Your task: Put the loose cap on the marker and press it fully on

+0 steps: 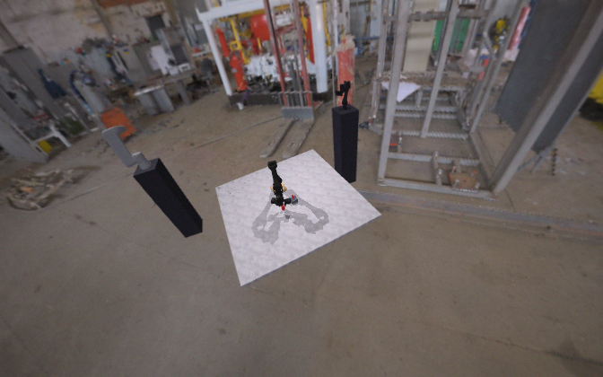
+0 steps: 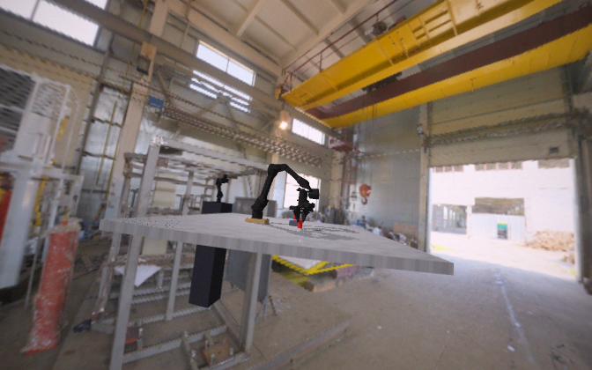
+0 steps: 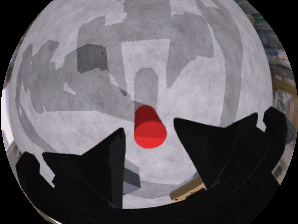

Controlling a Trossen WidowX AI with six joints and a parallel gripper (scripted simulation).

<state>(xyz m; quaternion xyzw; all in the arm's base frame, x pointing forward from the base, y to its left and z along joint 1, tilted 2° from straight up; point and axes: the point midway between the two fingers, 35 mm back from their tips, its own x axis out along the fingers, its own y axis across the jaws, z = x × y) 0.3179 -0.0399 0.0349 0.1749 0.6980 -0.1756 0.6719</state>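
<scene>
The red marker cap lies 1 cm below my gripper tip. From my gripper tip the other things lie so: grey holder block 6 cm behind, 13 cm to the left, 2 cm below.
</scene>
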